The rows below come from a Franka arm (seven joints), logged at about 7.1 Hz.
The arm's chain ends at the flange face. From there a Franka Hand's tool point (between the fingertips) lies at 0.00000 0.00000 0.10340 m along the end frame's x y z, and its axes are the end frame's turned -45 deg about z.
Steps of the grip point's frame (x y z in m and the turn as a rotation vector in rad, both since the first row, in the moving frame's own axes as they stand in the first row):
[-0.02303 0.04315 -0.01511 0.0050 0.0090 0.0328]
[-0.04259 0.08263 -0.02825 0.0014 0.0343 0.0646]
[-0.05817 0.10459 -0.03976 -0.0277 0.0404 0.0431]
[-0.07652 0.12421 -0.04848 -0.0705 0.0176 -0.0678]
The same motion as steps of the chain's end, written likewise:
[0.01392 0.04781 -0.01510 0.0099 0.0028 0.0328]
[0.02582 0.09107 -0.02819 0.0252 0.0233 0.0646]
[0.02783 0.11591 -0.03964 0.0090 0.0482 0.0431]
[0.02716 0.13829 -0.04821 -0.0374 0.0623 -0.0678]

